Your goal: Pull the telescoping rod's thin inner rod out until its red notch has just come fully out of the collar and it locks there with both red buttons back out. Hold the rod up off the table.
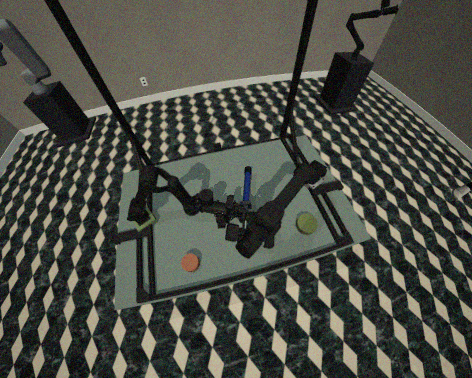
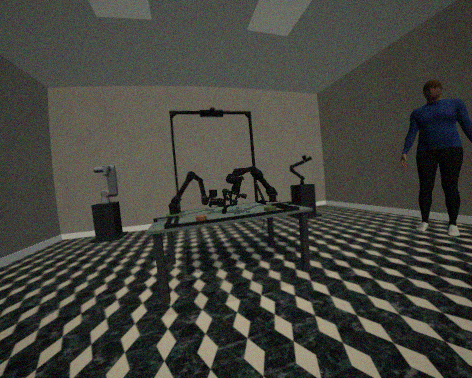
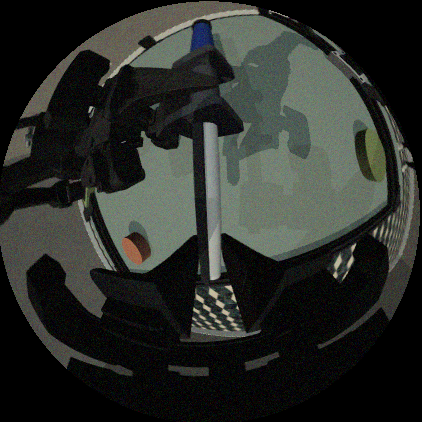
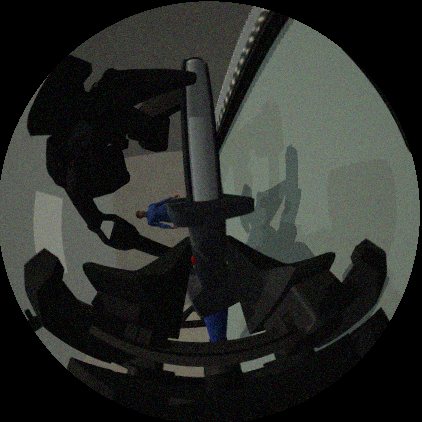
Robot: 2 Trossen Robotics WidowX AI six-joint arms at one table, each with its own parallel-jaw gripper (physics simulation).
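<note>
The rod's blue outer tube (image 1: 247, 186) (image 3: 202, 36) (image 4: 216, 327) is held above the table. Its dark collar (image 4: 208, 227) has a cross flange where the inner rod comes out. The thin inner rod (image 3: 212, 190) (image 4: 202, 160), silver with a dark side, stands a long way out of the collar. One red button (image 4: 194, 259) shows at the collar's side; the other button is hidden. No red notch shows on the visible inner rod. My left gripper (image 3: 209, 238) is shut on the inner rod near its far end. My right gripper (image 4: 208, 240) is shut on the collar.
An orange disc (image 1: 190, 262) (image 3: 136, 248) and a green disc (image 1: 306, 223) (image 3: 372, 155) lie on the table. A light green frame-like piece (image 1: 152, 220) is beside the right arm's base. Dark rails line the table's edges, and tall posts rise at its back. A person (image 2: 439, 122) stands off to the right.
</note>
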